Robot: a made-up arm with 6 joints. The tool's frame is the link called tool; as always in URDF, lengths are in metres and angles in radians. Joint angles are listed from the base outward. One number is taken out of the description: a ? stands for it. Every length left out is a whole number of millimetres.
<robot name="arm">
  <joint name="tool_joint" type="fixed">
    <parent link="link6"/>
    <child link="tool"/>
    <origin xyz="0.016 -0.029 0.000" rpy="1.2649 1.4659 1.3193"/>
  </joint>
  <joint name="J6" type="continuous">
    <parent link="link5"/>
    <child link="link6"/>
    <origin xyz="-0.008 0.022 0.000" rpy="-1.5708 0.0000 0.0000"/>
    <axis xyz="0 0 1"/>
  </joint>
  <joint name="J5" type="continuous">
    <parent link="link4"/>
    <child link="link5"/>
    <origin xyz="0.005 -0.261 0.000" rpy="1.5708 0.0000 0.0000"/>
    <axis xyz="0 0 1"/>
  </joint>
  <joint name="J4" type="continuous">
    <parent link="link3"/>
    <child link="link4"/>
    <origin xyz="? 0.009 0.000" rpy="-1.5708 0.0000 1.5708"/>
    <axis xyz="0 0 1"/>
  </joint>
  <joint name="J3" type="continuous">
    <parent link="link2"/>
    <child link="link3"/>
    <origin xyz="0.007 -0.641 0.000" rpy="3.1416 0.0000 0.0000"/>
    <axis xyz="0 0 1"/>
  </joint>
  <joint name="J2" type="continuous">
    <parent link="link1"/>
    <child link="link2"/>
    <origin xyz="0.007 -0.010 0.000" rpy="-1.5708 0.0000 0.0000"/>
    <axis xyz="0 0 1"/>
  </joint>
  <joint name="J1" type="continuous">
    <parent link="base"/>
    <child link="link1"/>
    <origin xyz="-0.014 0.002 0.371" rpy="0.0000 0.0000 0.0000"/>
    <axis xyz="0 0 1"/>
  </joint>
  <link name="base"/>
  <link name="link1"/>
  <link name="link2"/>
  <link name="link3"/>
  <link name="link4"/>
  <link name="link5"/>
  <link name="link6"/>
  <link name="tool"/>
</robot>
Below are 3 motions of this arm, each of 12 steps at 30 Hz.
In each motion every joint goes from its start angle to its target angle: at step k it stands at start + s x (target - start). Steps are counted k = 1, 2, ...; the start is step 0. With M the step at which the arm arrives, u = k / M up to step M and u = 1 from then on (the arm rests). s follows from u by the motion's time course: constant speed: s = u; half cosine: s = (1 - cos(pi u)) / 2; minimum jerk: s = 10 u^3 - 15 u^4 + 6 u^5.
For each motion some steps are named. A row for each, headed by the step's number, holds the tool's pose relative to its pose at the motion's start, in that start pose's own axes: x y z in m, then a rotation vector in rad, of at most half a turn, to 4 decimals.
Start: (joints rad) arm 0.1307 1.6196 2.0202 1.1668 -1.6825 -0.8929
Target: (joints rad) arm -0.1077 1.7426 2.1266 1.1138 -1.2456 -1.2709
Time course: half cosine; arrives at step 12
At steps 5, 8, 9, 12:
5: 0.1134 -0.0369 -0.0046 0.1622 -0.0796 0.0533
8: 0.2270 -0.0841 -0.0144 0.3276 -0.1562 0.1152
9: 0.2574 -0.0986 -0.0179 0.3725 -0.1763 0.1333
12: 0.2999 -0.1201 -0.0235 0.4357 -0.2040 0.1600

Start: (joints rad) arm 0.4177 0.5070 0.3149 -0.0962 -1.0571 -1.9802
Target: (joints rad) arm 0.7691 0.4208 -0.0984 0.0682 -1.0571 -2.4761
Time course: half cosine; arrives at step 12
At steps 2, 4, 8, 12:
2: 0.0093 -0.0127 -0.0204 0.0053 -0.0125 -0.0212
4: 0.0332 -0.0502 -0.0743 0.0175 -0.0510 -0.0752
8: 0.0869 -0.1720 -0.2038 0.0340 -0.1839 -0.1875
12: 0.1077 -0.2418 -0.2570 0.0335 -0.2613 -0.2219

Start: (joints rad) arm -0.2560 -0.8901 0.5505 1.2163 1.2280 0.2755
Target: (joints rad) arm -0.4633 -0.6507 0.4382 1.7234 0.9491 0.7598
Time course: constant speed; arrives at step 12
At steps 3, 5, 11, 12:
3: 0.0628 0.0901 -0.0048 -0.1005 0.0318 0.2235
5: 0.0980 0.1561 -0.0059 -0.1734 0.0348 0.3731
11: 0.1637 0.3758 0.0027 -0.4103 -0.0474 0.8116
12: 0.1681 0.4146 0.0059 -0.4512 -0.0748 0.8816

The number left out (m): 0.718
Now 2 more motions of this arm.
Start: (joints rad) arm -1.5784 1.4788 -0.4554 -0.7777 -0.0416 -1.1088
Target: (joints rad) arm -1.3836 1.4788 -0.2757 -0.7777 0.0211 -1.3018
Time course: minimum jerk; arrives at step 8
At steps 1, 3, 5, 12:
1: 0.0005 0.0022 -0.0014 0.0002 -0.0009 0.0039
3: 0.0084 0.0379 -0.0257 0.0027 -0.0129 0.0668
5: 0.0191 0.0969 -0.0749 0.0069 -0.0193 0.1760
12: 0.0240 0.1307 -0.1096 0.0094 -0.0144 0.2420

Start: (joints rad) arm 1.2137 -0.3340 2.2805 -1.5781 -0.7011 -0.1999
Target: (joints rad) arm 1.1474 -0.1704 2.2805 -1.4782 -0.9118 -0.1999
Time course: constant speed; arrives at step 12
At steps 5, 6, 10, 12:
5: -0.0445 -0.0775 -0.0200 0.0111 0.0973 -0.1037
6: -0.0541 -0.0924 -0.0240 0.0141 0.1169 -0.1245
10: -0.0948 -0.1501 -0.0400 0.0283 0.1955 -0.2078
12: -0.1165 -0.1777 -0.0479 0.0370 0.2349 -0.2495

